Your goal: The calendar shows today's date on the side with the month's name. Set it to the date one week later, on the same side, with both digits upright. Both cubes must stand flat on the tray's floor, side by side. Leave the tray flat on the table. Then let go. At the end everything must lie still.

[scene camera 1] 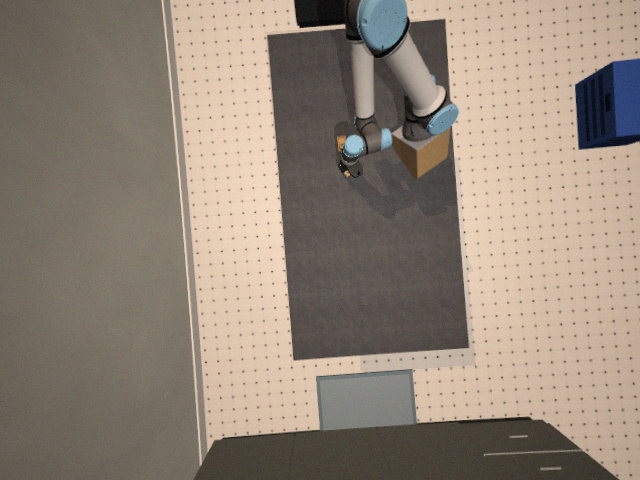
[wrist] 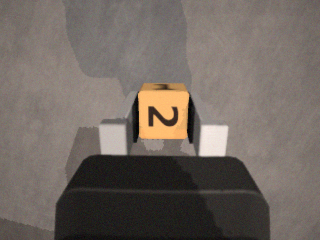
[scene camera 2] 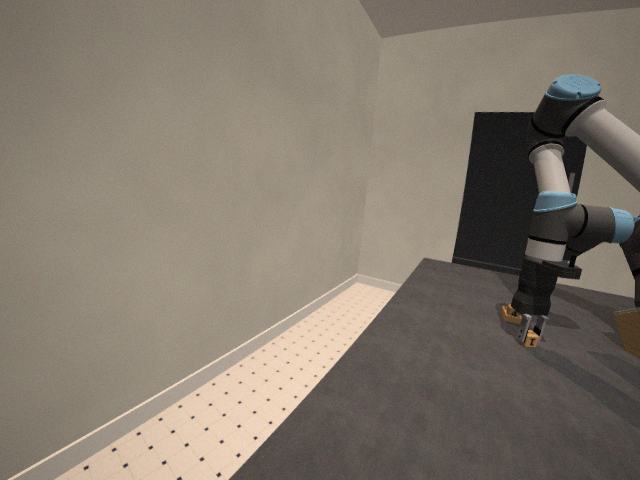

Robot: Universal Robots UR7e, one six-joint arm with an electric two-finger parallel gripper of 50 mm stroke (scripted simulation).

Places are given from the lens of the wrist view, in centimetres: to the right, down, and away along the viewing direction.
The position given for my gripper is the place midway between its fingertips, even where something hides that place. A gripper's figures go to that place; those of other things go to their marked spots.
my gripper [wrist: 163, 107]: 0, -1, 16
orange cube [wrist: 163, 107]: 0, -1, 14
